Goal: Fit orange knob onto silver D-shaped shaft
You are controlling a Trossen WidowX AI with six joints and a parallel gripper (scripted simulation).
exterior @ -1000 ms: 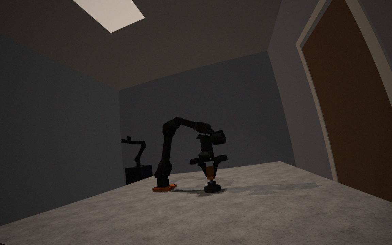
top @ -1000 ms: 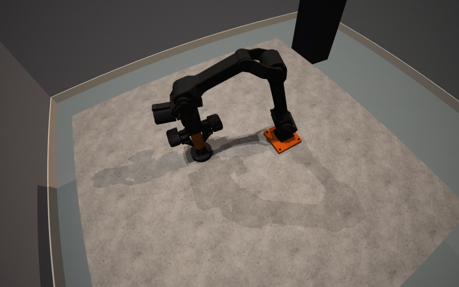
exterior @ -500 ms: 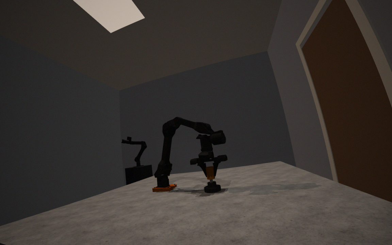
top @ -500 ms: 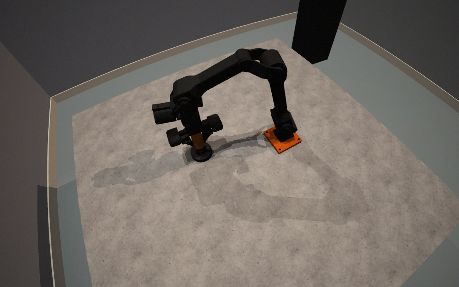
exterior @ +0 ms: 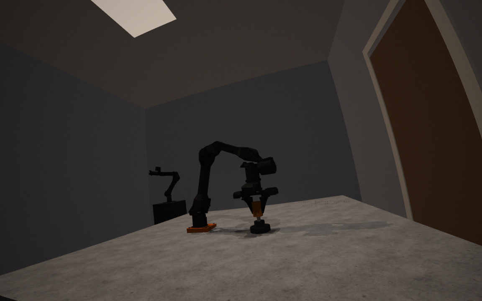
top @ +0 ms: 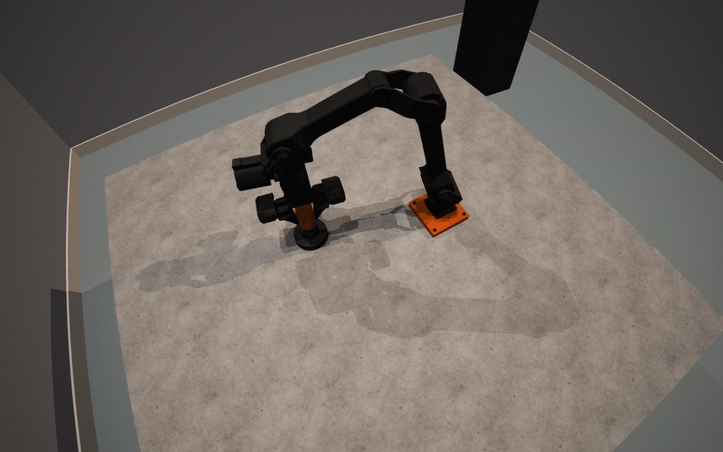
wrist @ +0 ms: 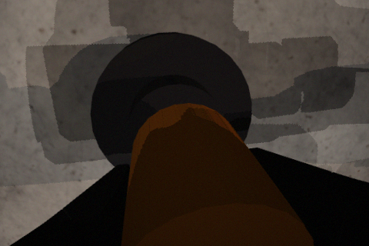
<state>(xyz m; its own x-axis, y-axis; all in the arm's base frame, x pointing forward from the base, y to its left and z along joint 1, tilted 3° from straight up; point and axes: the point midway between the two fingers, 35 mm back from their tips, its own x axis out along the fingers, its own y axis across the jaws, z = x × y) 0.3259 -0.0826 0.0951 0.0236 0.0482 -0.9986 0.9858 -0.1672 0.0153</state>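
My gripper tip is now 30 mm below the orange knob. From my gripper tip the other things lie so: round black pedestal 40 mm below.
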